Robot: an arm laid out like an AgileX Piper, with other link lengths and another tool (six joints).
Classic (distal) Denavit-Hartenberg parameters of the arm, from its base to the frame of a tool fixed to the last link. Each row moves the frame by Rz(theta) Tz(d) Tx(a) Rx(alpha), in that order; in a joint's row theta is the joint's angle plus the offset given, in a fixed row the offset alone. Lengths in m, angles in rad.
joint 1: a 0; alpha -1.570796; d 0.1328; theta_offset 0
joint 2: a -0.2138; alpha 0; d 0; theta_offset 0.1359
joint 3: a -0.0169; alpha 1.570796; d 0; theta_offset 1.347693
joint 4: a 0; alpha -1.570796; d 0.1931; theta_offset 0
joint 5: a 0; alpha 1.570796; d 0; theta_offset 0
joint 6: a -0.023; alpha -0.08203; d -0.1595; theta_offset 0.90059
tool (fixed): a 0; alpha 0; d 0.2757; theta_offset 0
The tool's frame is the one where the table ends.
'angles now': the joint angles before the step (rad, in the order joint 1, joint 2, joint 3, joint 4, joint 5, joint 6). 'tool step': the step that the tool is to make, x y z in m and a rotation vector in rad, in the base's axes. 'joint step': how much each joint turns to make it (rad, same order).
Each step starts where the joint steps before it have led.
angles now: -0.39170 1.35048 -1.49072 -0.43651 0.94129 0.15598
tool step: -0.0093 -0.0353 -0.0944 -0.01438 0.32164 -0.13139
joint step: -0.08551 0.08661 0.30173 -0.21852 -0.06567 0.11209
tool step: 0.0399 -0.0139 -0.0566 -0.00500 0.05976 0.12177
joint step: -0.01222 0.23111 0.02115 -0.11231 -0.23056 0.05903
